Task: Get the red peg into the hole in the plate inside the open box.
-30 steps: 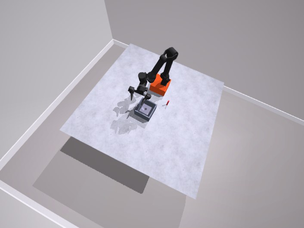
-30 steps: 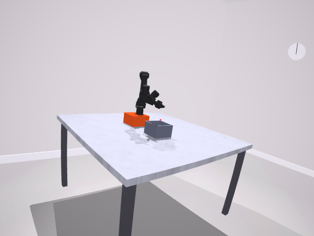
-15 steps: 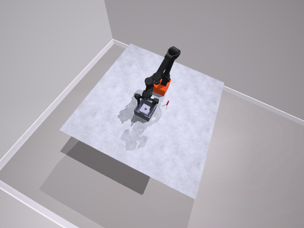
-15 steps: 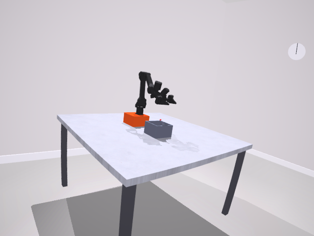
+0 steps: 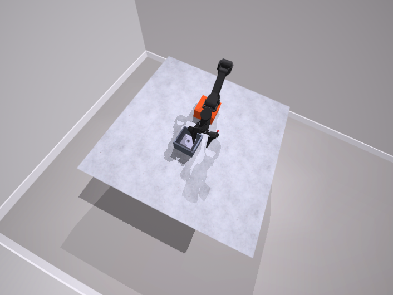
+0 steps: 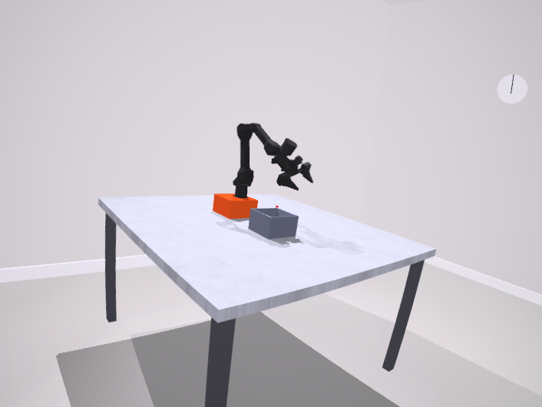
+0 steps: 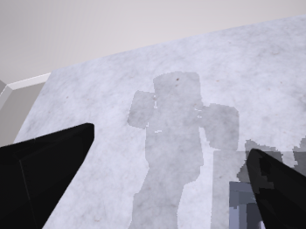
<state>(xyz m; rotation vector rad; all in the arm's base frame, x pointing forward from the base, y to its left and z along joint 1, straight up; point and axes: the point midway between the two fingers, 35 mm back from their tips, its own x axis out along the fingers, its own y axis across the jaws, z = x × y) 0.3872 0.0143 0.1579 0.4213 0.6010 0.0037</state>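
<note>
The red peg lies 24 cm behind my gripper tip, 9 cm to the left of it and 19 cm below it. The rest, counted from my gripper tip: grey box 8 cm behind, 10 cm to the right, 21 cm below; then pale plate 8 cm behind, 10 cm to the right, 19 cm below.
</note>
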